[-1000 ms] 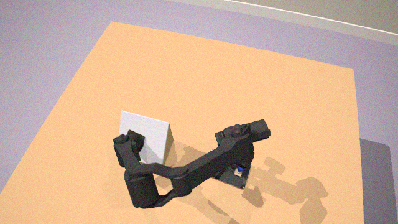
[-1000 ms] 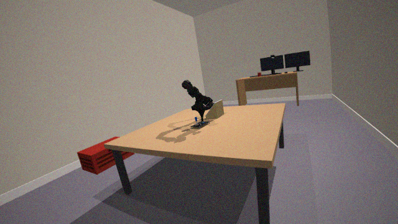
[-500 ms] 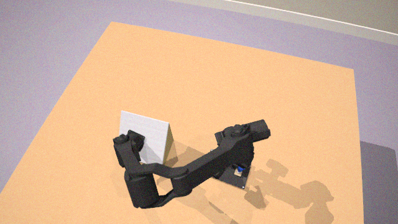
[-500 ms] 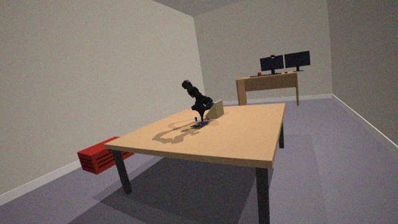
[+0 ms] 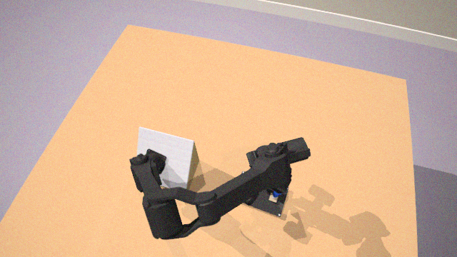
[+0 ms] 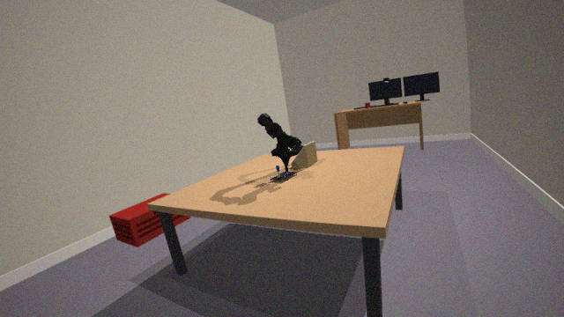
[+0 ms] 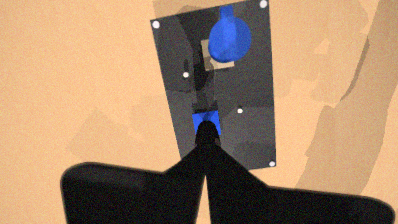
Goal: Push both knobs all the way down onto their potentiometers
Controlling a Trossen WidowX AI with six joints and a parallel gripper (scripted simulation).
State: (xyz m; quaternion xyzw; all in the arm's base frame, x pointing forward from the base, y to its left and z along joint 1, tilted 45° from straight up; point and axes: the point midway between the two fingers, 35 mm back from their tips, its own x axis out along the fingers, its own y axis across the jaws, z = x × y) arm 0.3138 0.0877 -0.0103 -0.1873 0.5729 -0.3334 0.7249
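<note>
My gripper tip is now 10 mm above the dark knob. The rest, counted from my gripper tip: blue knob: 60 mm ahead, 20 mm to the right, 10 mm above.
</note>
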